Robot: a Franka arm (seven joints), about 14 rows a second.
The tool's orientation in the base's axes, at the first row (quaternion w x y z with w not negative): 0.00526, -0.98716, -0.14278, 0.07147
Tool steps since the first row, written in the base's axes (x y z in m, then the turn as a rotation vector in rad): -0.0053, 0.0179, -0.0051, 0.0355, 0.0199, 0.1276; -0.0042, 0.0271, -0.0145, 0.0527, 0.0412, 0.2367; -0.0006, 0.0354, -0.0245, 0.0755, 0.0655, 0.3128; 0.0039, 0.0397, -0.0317, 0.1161, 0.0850, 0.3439; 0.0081, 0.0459, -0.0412, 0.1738, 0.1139, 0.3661
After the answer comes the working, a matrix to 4 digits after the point.
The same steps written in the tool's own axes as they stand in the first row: 0.0007, -0.0185, 0.0056, 0.0215, -0.0130, -0.1316; 0.0057, -0.0267, 0.0147, 0.0286, -0.0320, -0.2422; 0.0129, -0.0334, 0.0240, 0.0465, -0.0512, -0.3210; 0.0193, -0.0360, 0.0304, 0.0862, -0.0595, -0.3578; 0.0264, -0.0405, 0.0392, 0.1460, -0.0717, -0.3883
The tool's axes in the first row as the columns of a matrix, in the base's axes (rounded; the answer above uses it unrounded):
0.9490, 0.2811, -0.1426
0.2826, -0.9592, -0.0100
-0.1396, -0.0308, -0.9897

